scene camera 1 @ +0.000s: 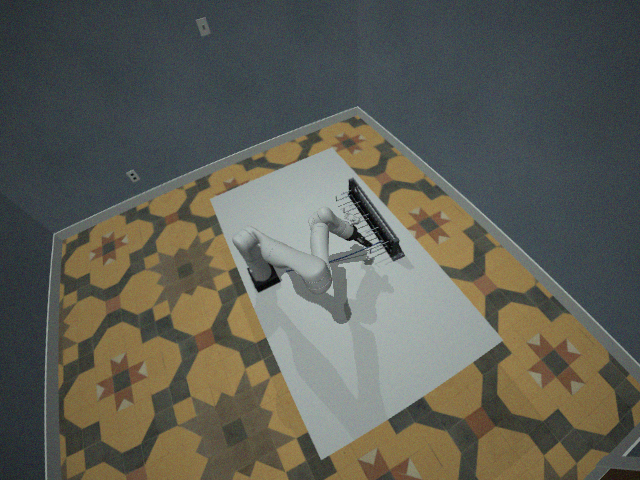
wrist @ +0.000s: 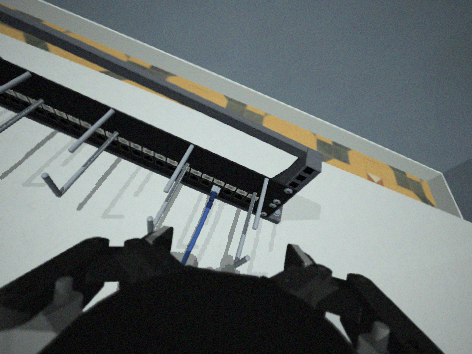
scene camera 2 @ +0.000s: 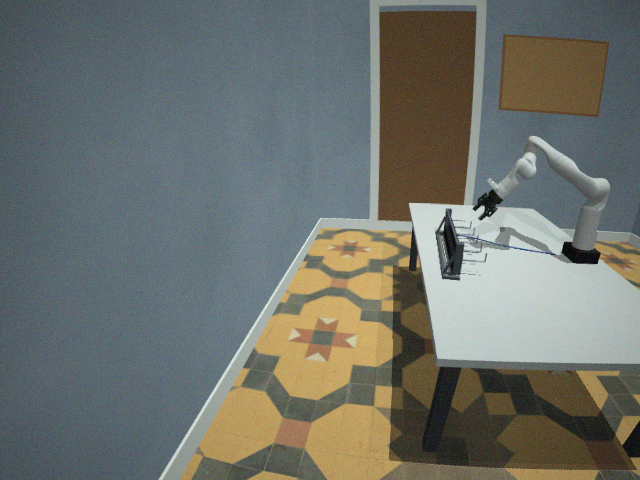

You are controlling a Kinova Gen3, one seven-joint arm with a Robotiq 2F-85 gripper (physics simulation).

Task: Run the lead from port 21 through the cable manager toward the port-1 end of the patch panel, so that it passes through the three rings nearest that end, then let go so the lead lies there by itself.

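The black patch panel [scene camera 1: 376, 220] [scene camera 2: 449, 248] [wrist: 164, 144] stands upright on the white table [scene camera 1: 413, 333] [scene camera 2: 499, 324]. Grey cable-manager rings [scene camera 1: 349, 210] [scene camera 2: 475, 248] [wrist: 178, 168] stick out from its front. The blue lead [scene camera 1: 347, 256] [scene camera 2: 509, 246] [wrist: 199, 225] is plugged in near the panel's near end and runs straight back across the table toward the arm's base, beside the rings. My gripper [scene camera 1: 367, 242] [scene camera 2: 486, 212] [wrist: 228, 248] is open and empty. It hovers in front of the panel's near end, just above the lead. The port-1 end lies out of the wrist view to the left.
The arm's base [scene camera 1: 263, 278] sits on the table's left side. The panel stands close to the table's far edge. A brown door [scene camera 2: 427, 110] is in the wall behind.
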